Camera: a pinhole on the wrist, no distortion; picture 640 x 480 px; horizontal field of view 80.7 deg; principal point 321.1 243.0 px. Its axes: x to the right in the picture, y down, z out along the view. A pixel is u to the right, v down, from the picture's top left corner.
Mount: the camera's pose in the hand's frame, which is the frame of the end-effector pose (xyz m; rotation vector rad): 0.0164 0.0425 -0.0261 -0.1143 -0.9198 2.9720
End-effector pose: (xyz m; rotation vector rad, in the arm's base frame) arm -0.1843 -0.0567 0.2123 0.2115 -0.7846 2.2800
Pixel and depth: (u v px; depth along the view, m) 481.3 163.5 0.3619
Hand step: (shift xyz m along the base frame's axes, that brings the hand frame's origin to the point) 0.1613 -0.2239 0.2292
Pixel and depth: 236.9 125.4 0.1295
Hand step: -0.0344 -0.0429 0.0963
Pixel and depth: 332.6 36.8 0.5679
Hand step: 0.0026 -0.3785 0.4880
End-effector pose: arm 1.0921 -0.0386 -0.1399 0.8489 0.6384 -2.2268
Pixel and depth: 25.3 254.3 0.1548
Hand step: -0.1524 -0.0817 -0.0076
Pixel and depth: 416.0 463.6 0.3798
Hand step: -0.2508 0.1786 0.2527
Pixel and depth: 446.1 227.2 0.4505
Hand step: -0.1757 -0.0257 0.3896
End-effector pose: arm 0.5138 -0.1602 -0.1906 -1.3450 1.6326 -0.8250
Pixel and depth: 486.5 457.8 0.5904
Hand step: 0.4829 0.1756 0.4387
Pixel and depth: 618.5 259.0 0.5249
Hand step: 0.4677 0.3855 0.1507
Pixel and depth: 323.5 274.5 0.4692
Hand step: 0.4140 -0.0212 0.0846
